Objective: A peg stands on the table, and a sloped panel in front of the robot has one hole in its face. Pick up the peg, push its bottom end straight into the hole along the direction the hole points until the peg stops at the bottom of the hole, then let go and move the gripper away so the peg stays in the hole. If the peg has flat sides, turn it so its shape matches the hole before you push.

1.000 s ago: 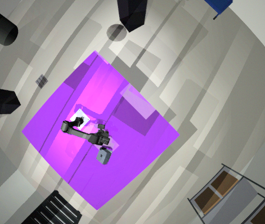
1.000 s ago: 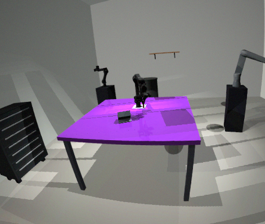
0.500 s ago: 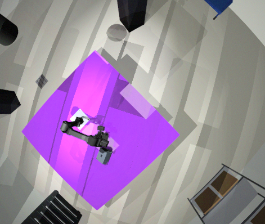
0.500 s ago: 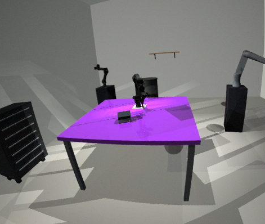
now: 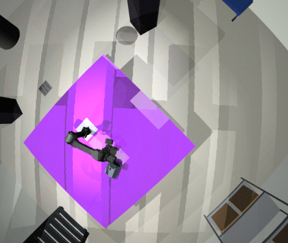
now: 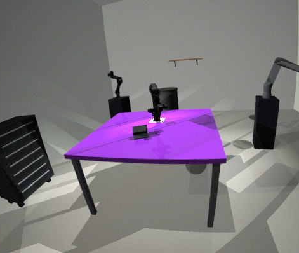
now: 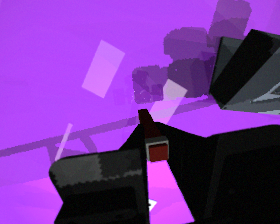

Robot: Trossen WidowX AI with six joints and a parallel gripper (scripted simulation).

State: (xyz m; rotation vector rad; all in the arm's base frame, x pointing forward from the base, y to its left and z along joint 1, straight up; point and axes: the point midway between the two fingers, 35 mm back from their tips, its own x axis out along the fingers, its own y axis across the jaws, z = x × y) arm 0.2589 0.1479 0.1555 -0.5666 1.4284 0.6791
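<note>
Right now the grey sloped panel is 17 cm ahead of my gripper tip, 13 cm to the right of it and 7 cm below it. Also, from my gripper tip: red peg: 2 cm above.
</note>
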